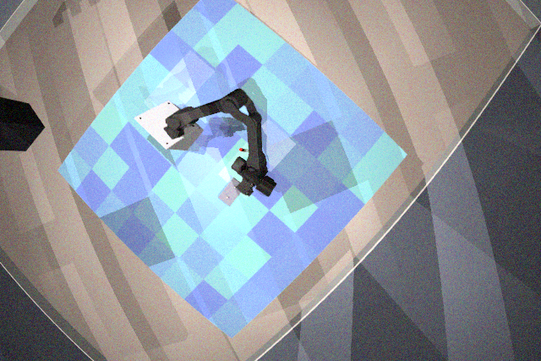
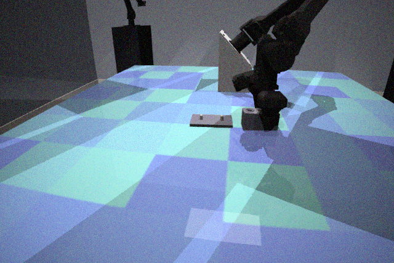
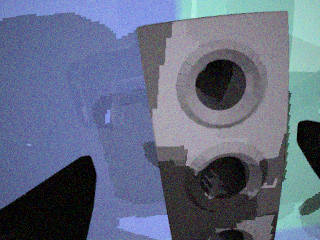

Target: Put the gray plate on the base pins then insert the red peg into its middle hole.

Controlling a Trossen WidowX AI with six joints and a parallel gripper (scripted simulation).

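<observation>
My gripper tip is now 1 cm below the plate. Round my gripper tip: gray base (1 cm behind, 14 cm to the right, 2 cm below); then red peg (12 cm behind, 3 cm to the left, 2 cm above).
</observation>
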